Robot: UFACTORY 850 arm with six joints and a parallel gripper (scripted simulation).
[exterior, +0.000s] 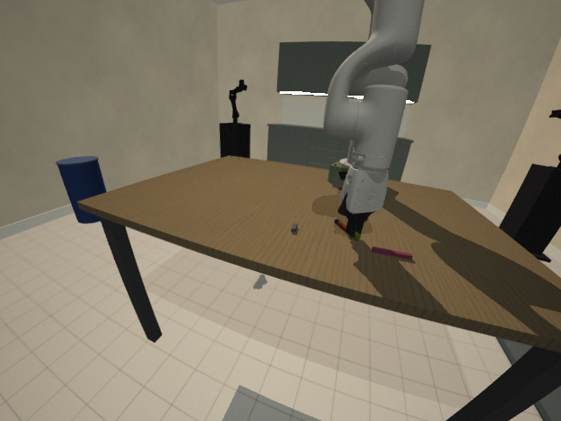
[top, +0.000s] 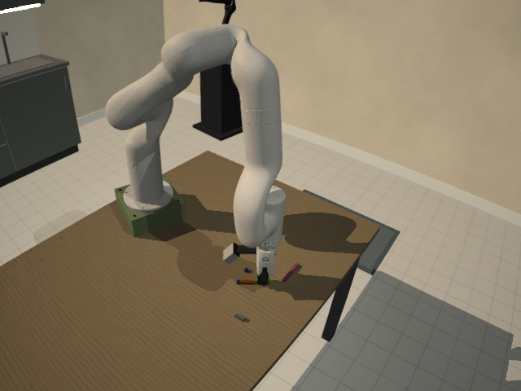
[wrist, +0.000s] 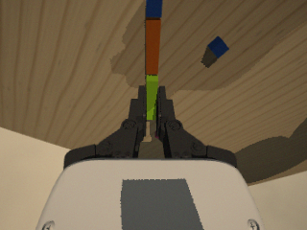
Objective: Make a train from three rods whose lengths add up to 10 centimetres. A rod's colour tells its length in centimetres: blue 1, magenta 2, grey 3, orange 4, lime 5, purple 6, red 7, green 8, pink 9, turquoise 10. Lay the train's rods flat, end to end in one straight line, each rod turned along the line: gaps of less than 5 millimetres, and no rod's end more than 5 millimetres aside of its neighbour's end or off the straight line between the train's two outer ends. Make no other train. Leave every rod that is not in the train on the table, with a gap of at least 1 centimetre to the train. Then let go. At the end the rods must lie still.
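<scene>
Right now the orange rod is 30 mm behind my hand, 30 mm to the right of it and 20 mm below it. Also, from my hand: pink rod: 40 mm ahead, 100 mm to the left, 20 mm below; then grey rod: 50 mm ahead, 140 mm to the right, 20 mm below; then lime rod: 20 mm below.
</scene>
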